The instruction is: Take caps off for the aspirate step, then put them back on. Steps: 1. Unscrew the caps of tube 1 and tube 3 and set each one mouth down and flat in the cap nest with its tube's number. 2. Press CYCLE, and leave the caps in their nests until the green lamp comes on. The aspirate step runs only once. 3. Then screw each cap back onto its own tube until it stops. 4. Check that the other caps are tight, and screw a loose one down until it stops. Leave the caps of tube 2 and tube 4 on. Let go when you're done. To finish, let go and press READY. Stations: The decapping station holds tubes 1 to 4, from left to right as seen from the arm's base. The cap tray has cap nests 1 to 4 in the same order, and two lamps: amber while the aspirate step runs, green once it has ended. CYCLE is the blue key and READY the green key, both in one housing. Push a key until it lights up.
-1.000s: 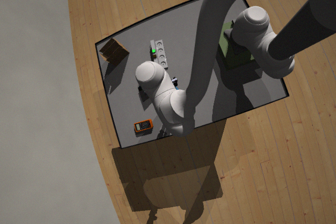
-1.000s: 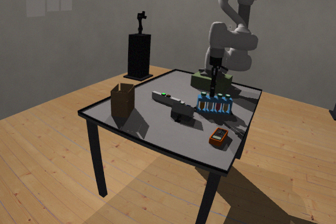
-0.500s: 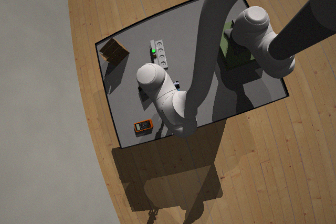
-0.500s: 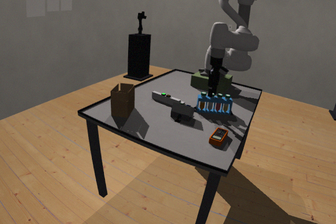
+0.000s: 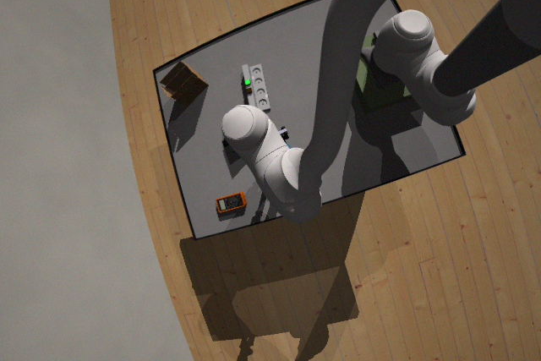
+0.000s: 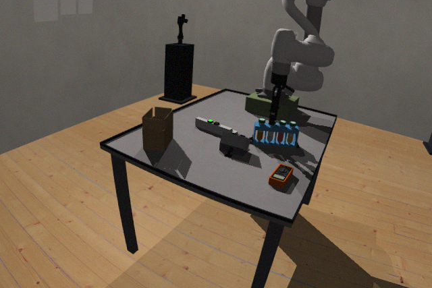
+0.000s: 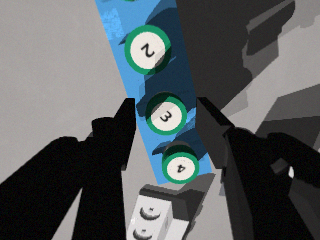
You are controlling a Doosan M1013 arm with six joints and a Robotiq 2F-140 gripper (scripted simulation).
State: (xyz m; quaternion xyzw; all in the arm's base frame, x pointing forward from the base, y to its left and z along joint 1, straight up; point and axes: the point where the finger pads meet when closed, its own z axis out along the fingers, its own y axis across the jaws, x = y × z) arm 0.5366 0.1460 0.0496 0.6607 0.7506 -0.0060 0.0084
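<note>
The cap 2 lies 5 cm to the left of my hand, 3 cm below it and 2 cm behind it. From my hand the other things lie so: green key (14 cm to the right, 14 cm ahead, 7 cm below); cap 1 (10 cm to the left, 4 cm behind, 3 cm below); blue key (14 cm ahead, 10 cm to the right, 7 cm below).
</note>
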